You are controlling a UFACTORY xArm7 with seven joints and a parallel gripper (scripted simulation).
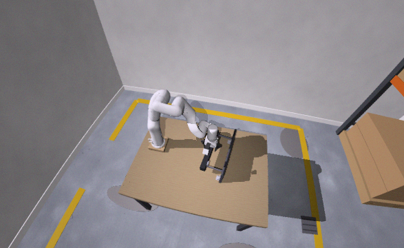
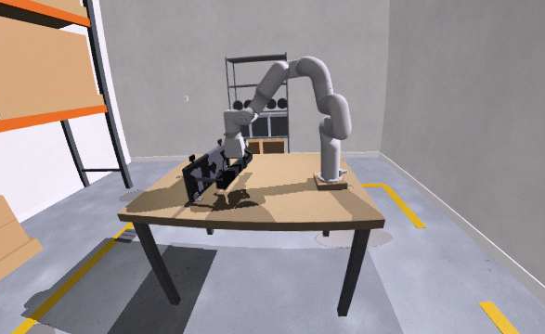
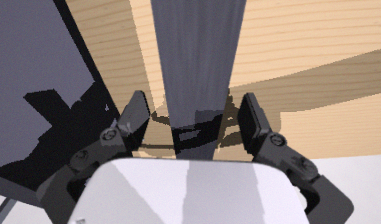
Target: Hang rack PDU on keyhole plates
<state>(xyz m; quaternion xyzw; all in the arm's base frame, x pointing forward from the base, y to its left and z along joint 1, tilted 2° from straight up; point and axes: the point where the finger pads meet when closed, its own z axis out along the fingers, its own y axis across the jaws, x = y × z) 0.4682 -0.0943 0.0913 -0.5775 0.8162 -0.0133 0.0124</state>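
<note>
Now: the rack PDU 20 mm ahead of my hand, 10 mm to the right of it and 10 mm below it. From my hand the other things lie so: panel: 150 mm ahead, 50 mm to the right, 20 mm below.
</note>
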